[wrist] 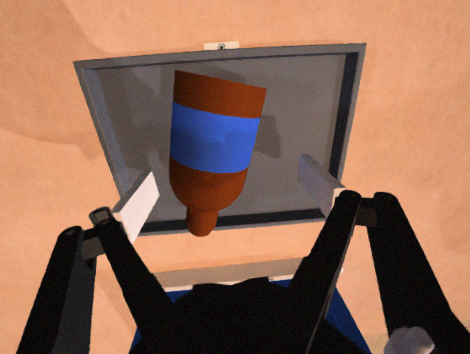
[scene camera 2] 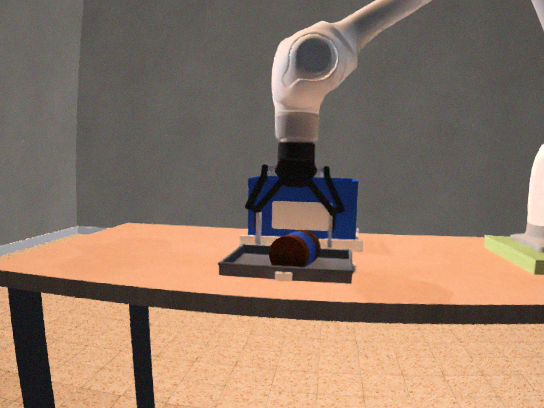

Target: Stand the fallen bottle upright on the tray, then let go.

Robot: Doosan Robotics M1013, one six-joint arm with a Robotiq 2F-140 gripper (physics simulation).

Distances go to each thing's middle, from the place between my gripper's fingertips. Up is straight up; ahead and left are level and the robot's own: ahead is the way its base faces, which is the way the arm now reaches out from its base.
The brown bottle (scene camera 2: 300, 248) is 10 mm behind my hand and 10 mm to the left of it.
